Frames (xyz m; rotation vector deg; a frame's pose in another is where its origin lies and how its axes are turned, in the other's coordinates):
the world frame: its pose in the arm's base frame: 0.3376 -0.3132 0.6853 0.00 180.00 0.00
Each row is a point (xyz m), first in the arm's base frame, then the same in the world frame.
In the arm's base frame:
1: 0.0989 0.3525 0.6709
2: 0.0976 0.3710 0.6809
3: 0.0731 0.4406 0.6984
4: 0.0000 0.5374 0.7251
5: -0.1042 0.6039 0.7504
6: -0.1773 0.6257 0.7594
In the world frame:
1: 0.2387 0.6657 0.0144
2: 0.2400 0.6842 0.0044
3: 0.2645 0.7538 -0.0131
4: 0.3376 0.8506 -0.0398
5: 0.4418 0.9171 -0.0651
6: 0.5149 0.9389 -0.0741

